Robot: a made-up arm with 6 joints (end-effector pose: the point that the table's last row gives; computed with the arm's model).
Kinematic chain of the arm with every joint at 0, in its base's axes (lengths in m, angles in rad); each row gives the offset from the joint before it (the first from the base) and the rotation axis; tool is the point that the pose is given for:
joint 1: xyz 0 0 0.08 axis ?
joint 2: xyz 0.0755 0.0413 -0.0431 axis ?
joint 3: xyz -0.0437 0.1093 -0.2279 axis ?
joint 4: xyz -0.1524 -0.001 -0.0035 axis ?
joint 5: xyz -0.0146 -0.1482 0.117 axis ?
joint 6: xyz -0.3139 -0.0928 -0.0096 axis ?
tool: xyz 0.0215 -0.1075 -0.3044
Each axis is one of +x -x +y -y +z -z.
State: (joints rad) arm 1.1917 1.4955 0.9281 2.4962 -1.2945 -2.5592
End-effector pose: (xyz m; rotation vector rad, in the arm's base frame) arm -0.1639 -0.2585 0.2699 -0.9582 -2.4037 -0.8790
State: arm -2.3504 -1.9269 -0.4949 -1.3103 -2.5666 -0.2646
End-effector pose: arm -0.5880 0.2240 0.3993 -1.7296 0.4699 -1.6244
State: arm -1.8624 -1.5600 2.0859 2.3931 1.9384 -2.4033
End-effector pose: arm -0.1523 0.2452 0.4254 -1.4431 -2.3444 1.1615
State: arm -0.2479 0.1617 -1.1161 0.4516 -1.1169 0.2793
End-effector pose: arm -0.4068 0.0296 0.2671 -1.1593 1.1007 0.0602
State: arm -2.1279 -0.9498 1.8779 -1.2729 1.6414 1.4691
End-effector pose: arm 0.0221 -0.6543 -0.0237 -0.5805 0.5233 1.7797
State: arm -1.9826 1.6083 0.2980 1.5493 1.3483 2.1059
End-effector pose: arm -0.5574 0.2031 0.0261 0.0658 1.6491 0.8164
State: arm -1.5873 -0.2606 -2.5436 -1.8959 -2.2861 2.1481
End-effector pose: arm -0.3049 -0.4250 -0.5758 -0.2760 -0.0916 2.4272
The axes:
joint 1: -z
joint 2: -y
joint 3: +x
joint 4: +z
joint 5: -y
joint 6: +z

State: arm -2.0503 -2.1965 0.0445 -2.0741 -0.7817 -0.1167
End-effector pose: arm -0.7049 -0.1824 0.3247 -1.6688 -0.5865 -0.8431
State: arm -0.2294 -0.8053 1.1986 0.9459 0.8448 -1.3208
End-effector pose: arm -0.4269 0.3614 -0.3650 1.4836 0.5596 -1.1196
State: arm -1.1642 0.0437 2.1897 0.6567 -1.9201 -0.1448
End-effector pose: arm 0.0165 -0.0408 -0.8211 0.4997 1.0780 2.8124
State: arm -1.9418 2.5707 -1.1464 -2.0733 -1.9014 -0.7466
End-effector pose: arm -0.9531 0.2388 0.0690 2.1934 1.7660 0.9895
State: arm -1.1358 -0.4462 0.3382 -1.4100 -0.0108 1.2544
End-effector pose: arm -0.5652 -0.3034 -0.0758 0.0075 0.5794 0.8762
